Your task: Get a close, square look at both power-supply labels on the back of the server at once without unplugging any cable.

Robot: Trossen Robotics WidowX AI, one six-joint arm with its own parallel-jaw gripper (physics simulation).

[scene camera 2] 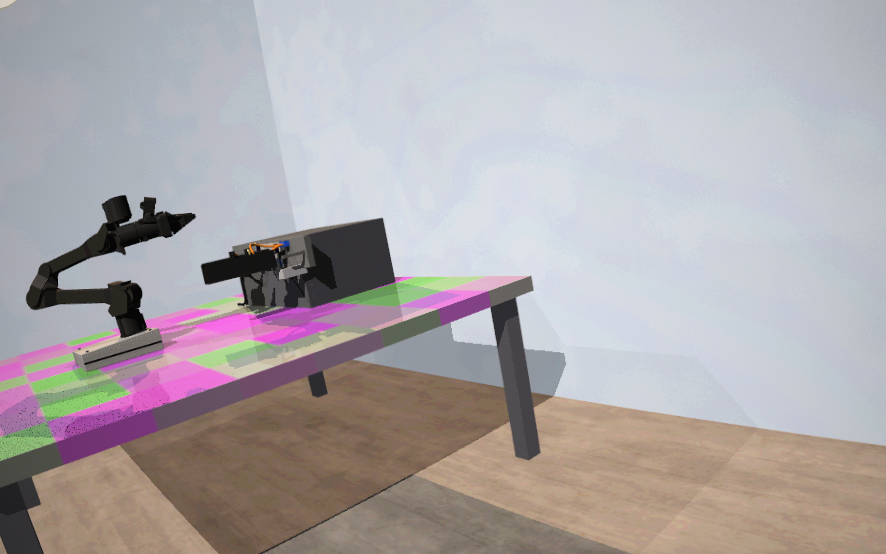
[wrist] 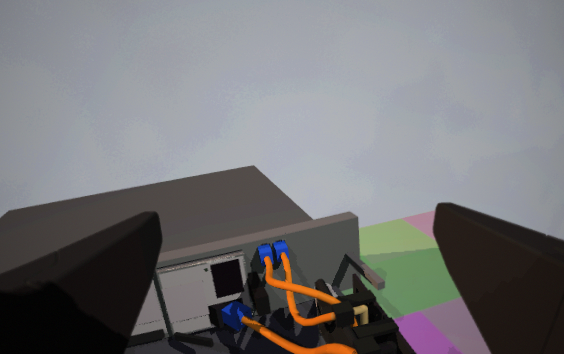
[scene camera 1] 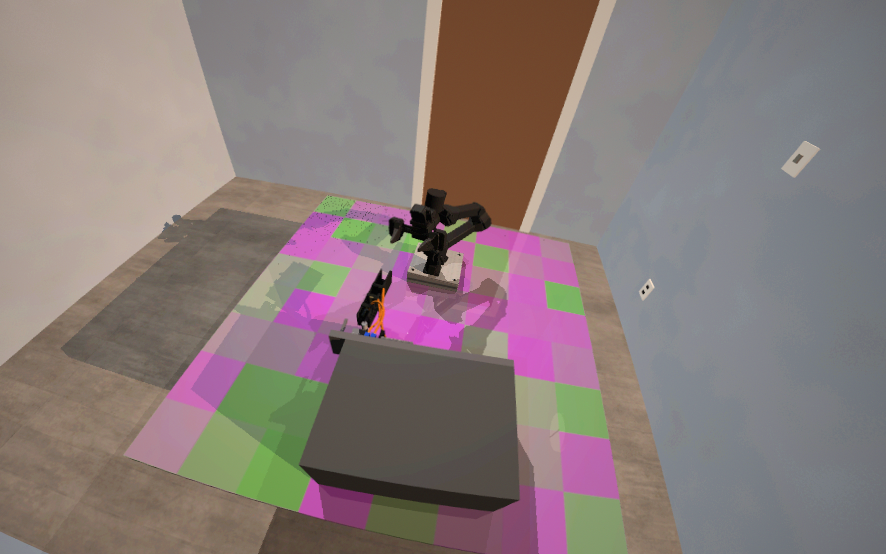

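The grey server (scene camera 1: pixel 418 418) (scene camera 2: pixel 349 261) (wrist: pixel 210 205) stands on the table, its back towards the arm. In the wrist view its back is low, left of centre, and slanted. The right power supply (wrist: pixel 186 302) shows a pale label area, seen obliquely. A strip of the left power supply (wrist: pixel 146 314) shows beside my left finger, which hides the rest and its label. Orange cables (scene camera 1: pixel 380 310) (scene camera 2: pixel 261 246) (wrist: pixel 300 289) run from blue plugs (wrist: pixel 272 252) on the back. My gripper (scene camera 1: pixel 411 239) (scene camera 2: pixel 190 216) (wrist: pixel 298 222) is open and empty, raised and apart from the server.
A black cable-carrying arm (scene camera 1: pixel 372 300) (scene camera 2: pixel 233 266) (wrist: pixel 377 330) juts from the server's back towards the robot, at the lower right in the wrist view. The robot's pale base plate (scene camera 1: pixel 450 264) (scene camera 2: pixel 124 349) is on the checkered table (scene camera 1: pixel 581 405) (scene camera 2: pixel 209 385). Walls stand around.
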